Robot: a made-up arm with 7 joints. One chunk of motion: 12 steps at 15 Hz.
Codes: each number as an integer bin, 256 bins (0 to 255) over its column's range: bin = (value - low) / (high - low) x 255, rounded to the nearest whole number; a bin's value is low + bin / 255 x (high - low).
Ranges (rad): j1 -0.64..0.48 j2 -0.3..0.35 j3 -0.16..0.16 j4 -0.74..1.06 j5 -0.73..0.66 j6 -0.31..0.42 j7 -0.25..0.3
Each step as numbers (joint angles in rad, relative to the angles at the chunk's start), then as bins.
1 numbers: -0.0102 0.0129 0.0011 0.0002 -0.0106 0.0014 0.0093
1 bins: 143 123 128 105 132 109 120
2 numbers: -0.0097 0.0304 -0.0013 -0.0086 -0.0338 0.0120 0.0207
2 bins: 144 130 126 104 128 112 126
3 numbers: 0.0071 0.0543 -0.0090 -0.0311 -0.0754 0.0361 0.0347
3 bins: 147 139 120 100 120 121 132
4 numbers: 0.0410 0.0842 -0.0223 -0.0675 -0.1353 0.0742 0.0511
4 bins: 155 151 110 95 109 134 140
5 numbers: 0.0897 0.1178 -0.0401 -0.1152 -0.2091 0.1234 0.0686
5 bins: 166 164 96 89 96 151 148
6 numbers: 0.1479 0.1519 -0.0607 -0.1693 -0.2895 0.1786 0.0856
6 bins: 179 177 79 81 81 171 156
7 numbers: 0.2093 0.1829 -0.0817 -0.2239 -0.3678 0.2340 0.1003
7 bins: 193 189 62 73 66 190 162
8 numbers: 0.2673 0.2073 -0.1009 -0.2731 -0.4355 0.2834 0.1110
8 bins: 207 199 47 66 54 207 167
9 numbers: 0.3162 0.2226 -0.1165 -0.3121 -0.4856 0.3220 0.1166
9 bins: 218 205 35 61 45 221 170
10 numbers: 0.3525 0.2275 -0.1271 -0.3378 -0.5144 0.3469 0.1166
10 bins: 226 207 26 57 40 229 170
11 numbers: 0.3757 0.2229 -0.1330 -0.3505 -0.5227 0.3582 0.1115
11 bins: 231 205 22 55 38 233 168
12 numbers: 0.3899 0.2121 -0.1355 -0.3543 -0.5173 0.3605 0.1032
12 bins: 234 201 20 55 39 234 164
